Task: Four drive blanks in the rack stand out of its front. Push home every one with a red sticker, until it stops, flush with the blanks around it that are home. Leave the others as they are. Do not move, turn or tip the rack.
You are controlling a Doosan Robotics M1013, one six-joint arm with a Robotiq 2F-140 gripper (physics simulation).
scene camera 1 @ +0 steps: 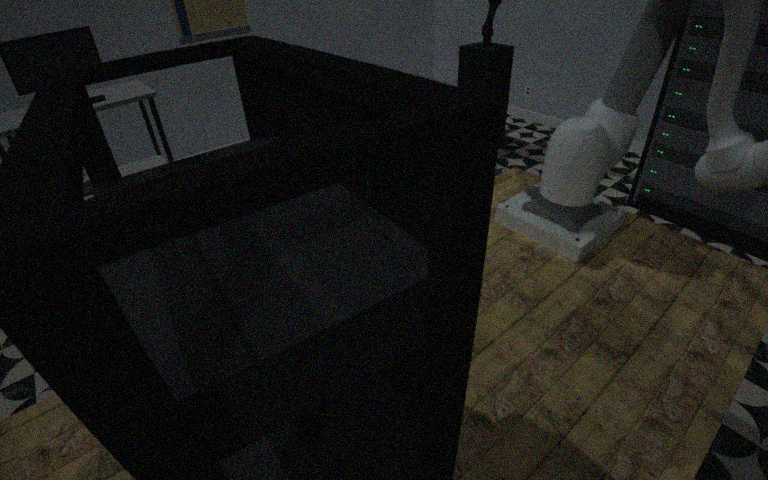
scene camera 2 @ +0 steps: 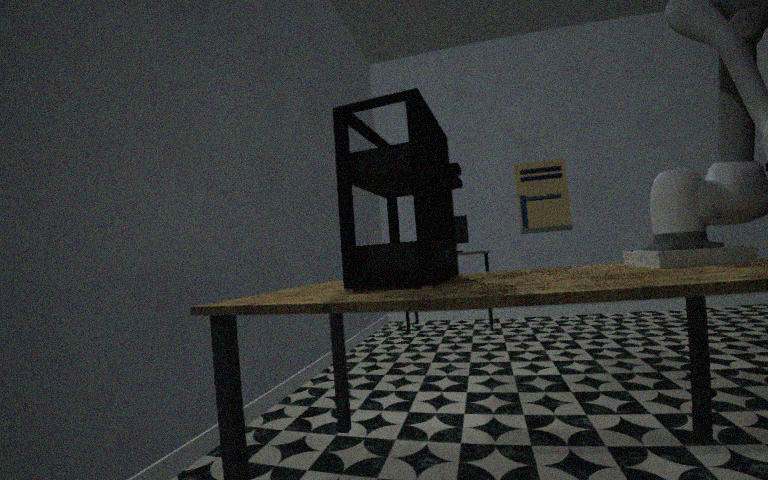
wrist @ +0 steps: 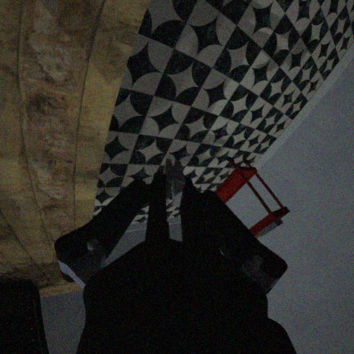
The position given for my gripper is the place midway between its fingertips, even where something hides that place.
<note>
In view: my gripper (wrist: 171, 169) and a black rack (scene camera 1: 308, 297).
The black rack shows as well in scene camera 2 (scene camera 2: 420, 167).
</note>
